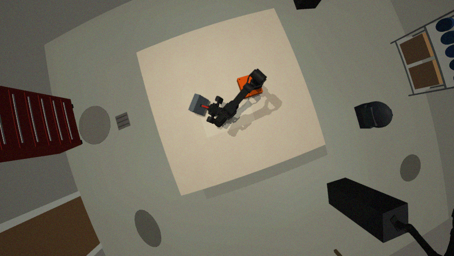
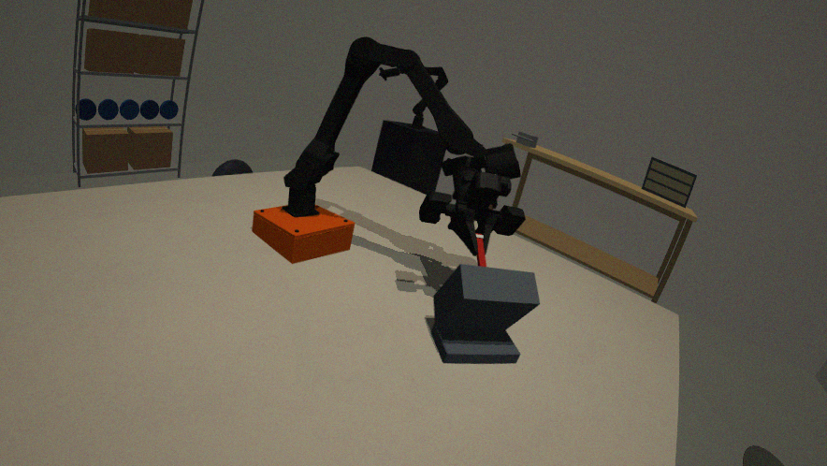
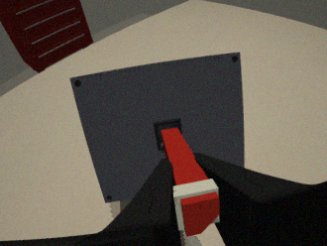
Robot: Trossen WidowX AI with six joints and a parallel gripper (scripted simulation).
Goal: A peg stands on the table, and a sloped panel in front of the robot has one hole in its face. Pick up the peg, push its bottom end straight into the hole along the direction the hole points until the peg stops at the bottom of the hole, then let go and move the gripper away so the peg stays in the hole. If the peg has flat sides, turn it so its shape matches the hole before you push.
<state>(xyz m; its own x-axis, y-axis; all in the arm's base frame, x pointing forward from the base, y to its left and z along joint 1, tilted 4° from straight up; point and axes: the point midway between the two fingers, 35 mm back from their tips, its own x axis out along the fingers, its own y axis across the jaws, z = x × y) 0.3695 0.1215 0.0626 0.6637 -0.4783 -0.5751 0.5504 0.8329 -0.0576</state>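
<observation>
Right now the grey sloped panel is 60 mm ahead of my gripper tip, 50 mm below it and 40 mm to the right of it. Also, from my gripper tip: red peg (10 mm to the left, 10 mm behind, 10 mm above).
</observation>
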